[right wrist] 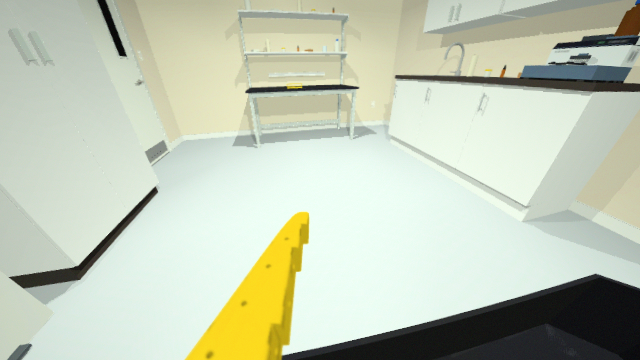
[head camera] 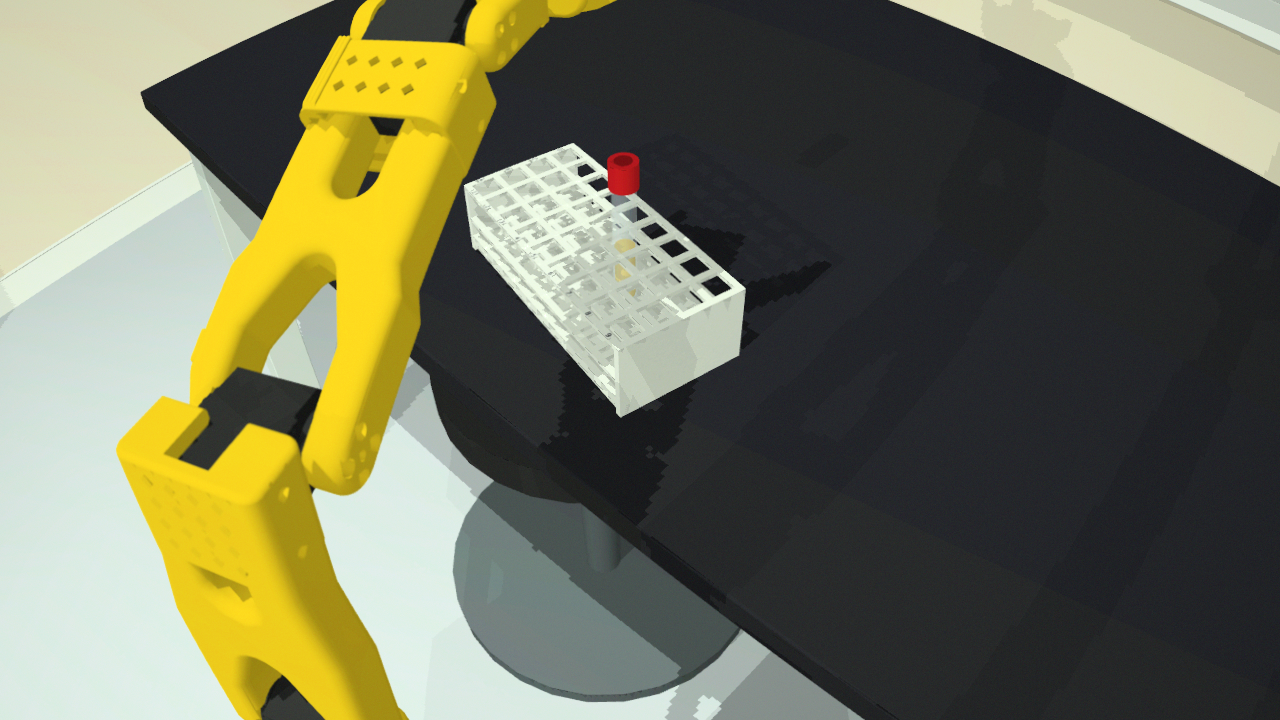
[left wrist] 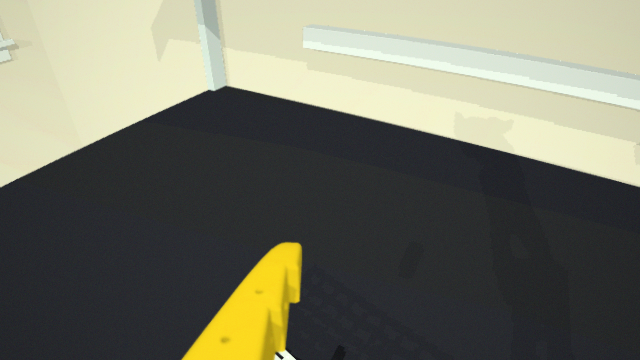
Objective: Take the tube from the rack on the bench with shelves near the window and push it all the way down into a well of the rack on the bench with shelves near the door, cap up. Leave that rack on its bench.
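Frame: origin at the left arm's base, x ahead, y left, z up, level; millimetres.
Where they show: left end effector, tool point: [left wrist: 300, 264]; right end effector, tool point: [right wrist: 308, 223].
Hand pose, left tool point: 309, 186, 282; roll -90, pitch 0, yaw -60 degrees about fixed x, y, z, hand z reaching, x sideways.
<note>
After its pixels a point has its place, as x, y, z.
The tube with a red cap [head camera: 622, 175] @(336, 184, 102) stands upright, cap up, in the far-side row of the white rack [head camera: 682, 362] @(318, 116, 8), which sits on the black bench top [head camera: 895, 376] @(422, 22, -13) [left wrist: 150, 200] @(502, 620, -13). A sliver of the white rack [left wrist: 284, 356] @(386, 262, 44) shows at the bottom of the left wrist view; the tube does not show there. My left gripper [left wrist: 300, 247] is open and empty, one notched jaw in view, above the bench; its tips are outside the head view. My right gripper [right wrist: 307, 216] is open and empty over the floor. A yellow rack [right wrist: 294, 86] @(-3013, -134, 1) sits on the distant bench with shelves [right wrist: 325, 90] @(-2994, 285, -47).
A round stool [head camera: 537, 608] @(351, 401, -745) stands partly under the near bench edge. A wall rail [left wrist: 450, 57] @(941, 285, 164) runs behind the bench. The right wrist view shows tall cabinets [right wrist: 55, 125] @(-1341, -1466, -18) at left, a door [right wrist: 117, 75] @(-2682, -1979, 221), a counter [right wrist: 465, 130] @(-1551, 1223, -274) at right, and a black tray-like edge [right wrist: 450, 322] at bottom right.
</note>
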